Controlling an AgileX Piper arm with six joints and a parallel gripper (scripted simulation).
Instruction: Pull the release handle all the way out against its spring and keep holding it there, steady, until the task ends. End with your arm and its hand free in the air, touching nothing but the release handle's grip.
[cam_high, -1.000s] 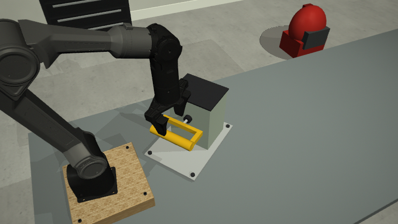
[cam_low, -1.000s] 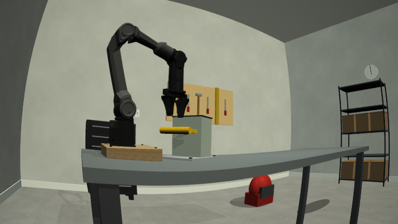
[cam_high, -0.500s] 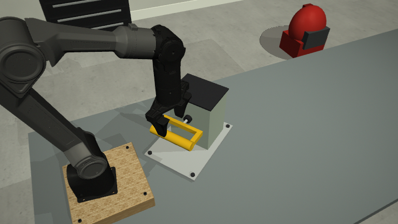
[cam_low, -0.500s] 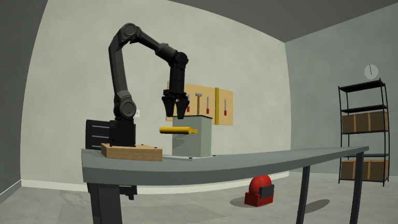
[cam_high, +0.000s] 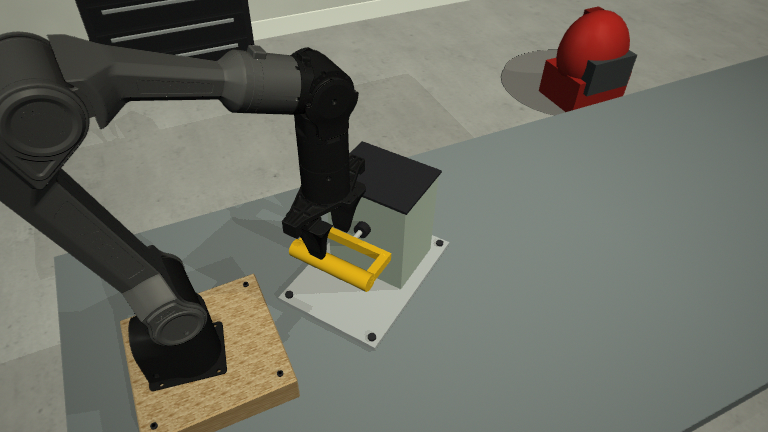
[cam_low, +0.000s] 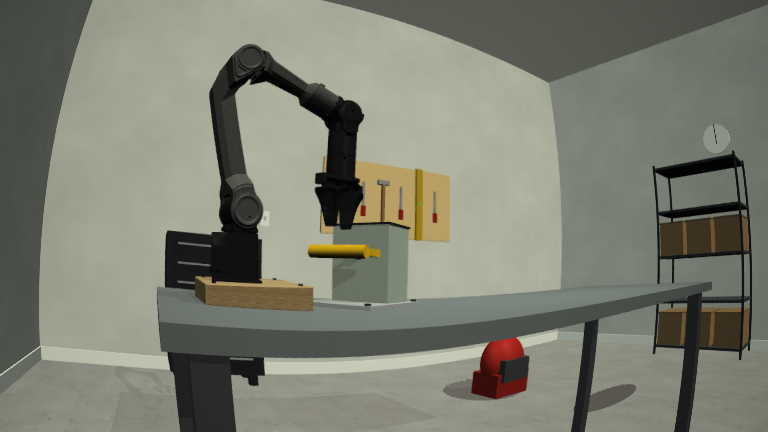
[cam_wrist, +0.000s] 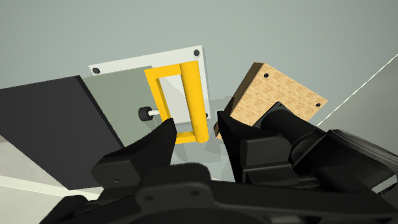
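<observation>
Right now my hand is 4 cm short of the yellow release handle, 4 cm to the right of it and 5 cm above it.
</observation>
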